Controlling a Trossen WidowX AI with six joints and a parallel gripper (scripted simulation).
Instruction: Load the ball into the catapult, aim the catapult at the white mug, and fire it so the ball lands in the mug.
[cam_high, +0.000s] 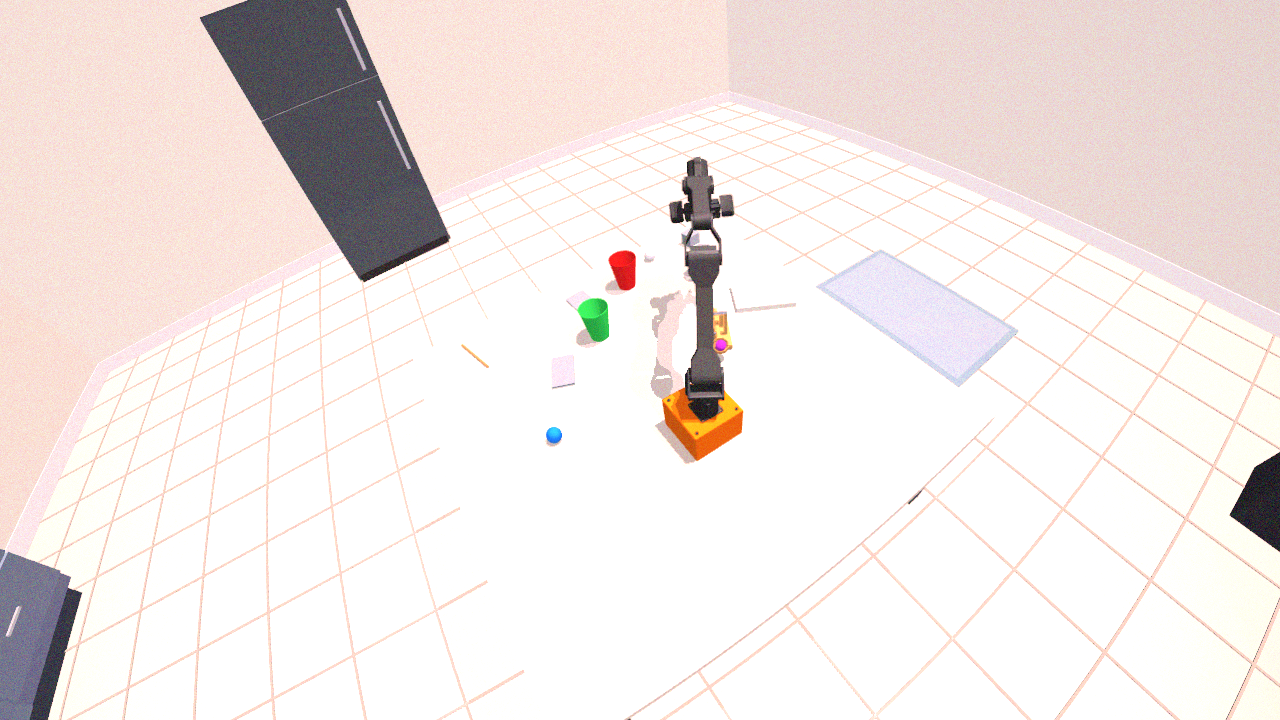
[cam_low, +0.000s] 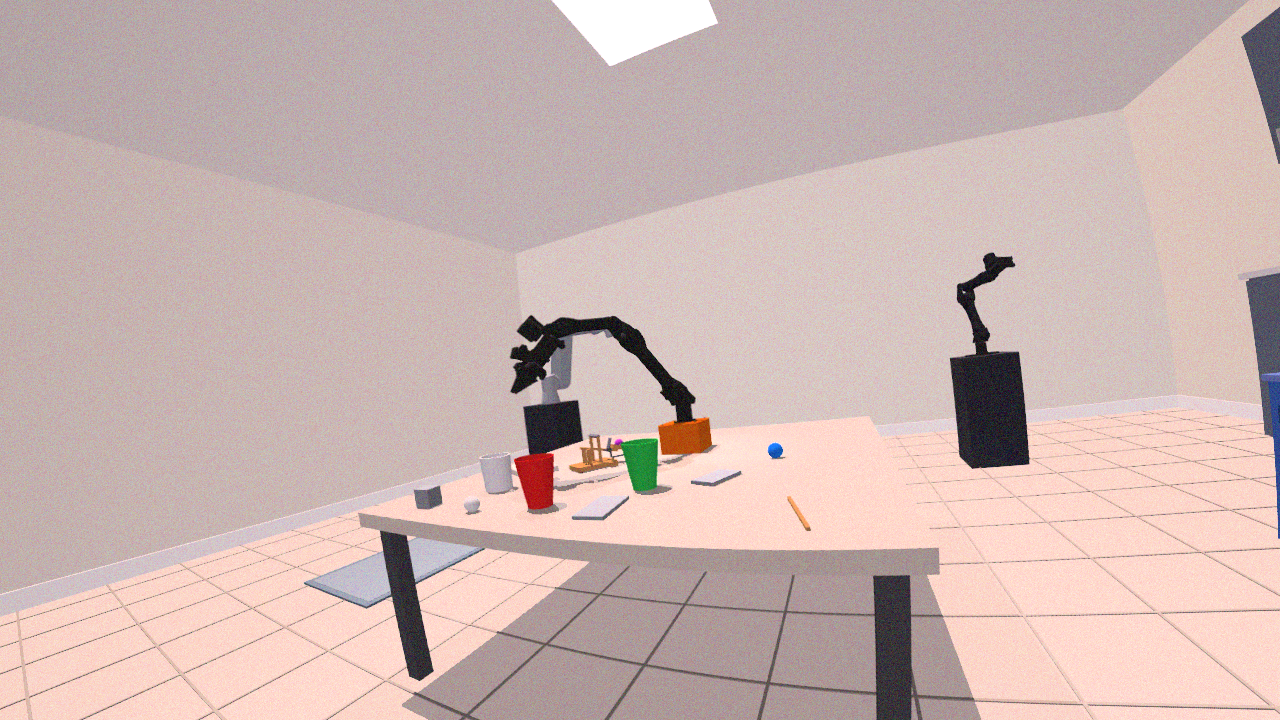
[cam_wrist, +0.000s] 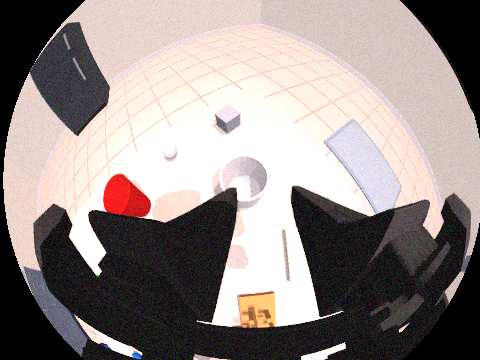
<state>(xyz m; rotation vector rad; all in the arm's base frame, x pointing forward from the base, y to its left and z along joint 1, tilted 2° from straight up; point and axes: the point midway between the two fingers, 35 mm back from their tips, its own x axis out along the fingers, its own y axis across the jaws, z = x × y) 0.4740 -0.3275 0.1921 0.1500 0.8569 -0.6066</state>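
Right now the magenta ball is 310 mm behind my gripper tip, 170 mm to the left of it and 210 mm below it. The rest, counted from my gripper tip: red cup: 190 mm ahead, 220 mm to the left, 250 mm below; then wooden catapult: 240 mm behind, 150 mm to the left, 220 mm below; then white mug: 70 mm ahead, 40 mm to the right, 250 mm below.
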